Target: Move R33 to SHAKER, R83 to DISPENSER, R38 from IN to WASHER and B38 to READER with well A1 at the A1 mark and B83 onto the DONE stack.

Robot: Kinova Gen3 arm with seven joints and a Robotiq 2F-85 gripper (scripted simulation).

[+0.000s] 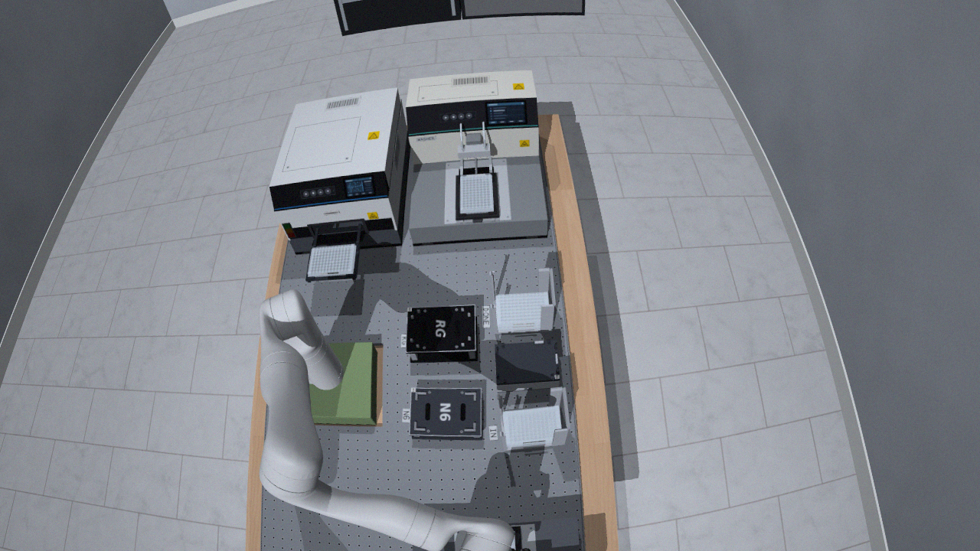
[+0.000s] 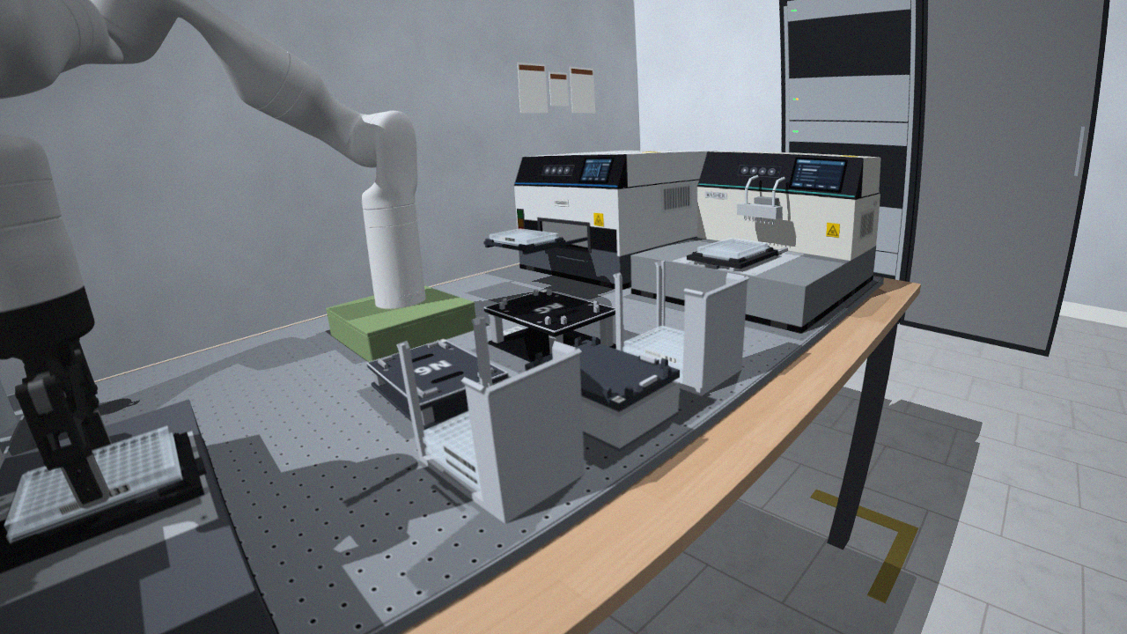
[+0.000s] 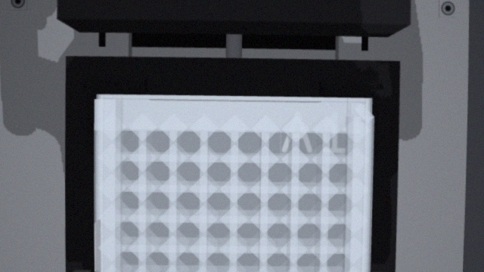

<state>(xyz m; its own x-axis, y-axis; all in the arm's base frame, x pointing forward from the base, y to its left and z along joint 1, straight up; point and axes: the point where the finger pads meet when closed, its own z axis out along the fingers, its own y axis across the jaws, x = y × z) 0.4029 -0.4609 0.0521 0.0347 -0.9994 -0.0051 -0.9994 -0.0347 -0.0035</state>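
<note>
The dispenser head lies 90 mm to the right of my hand and 20 mm above it. The rest, counted from my hand: RG nest: 570 mm to the left, 120 mm behind, 40 mm below; then plate R38: 330 mm to the left, 90 mm ahead, 70 mm below; then plate R33: 10 mm below.
</note>
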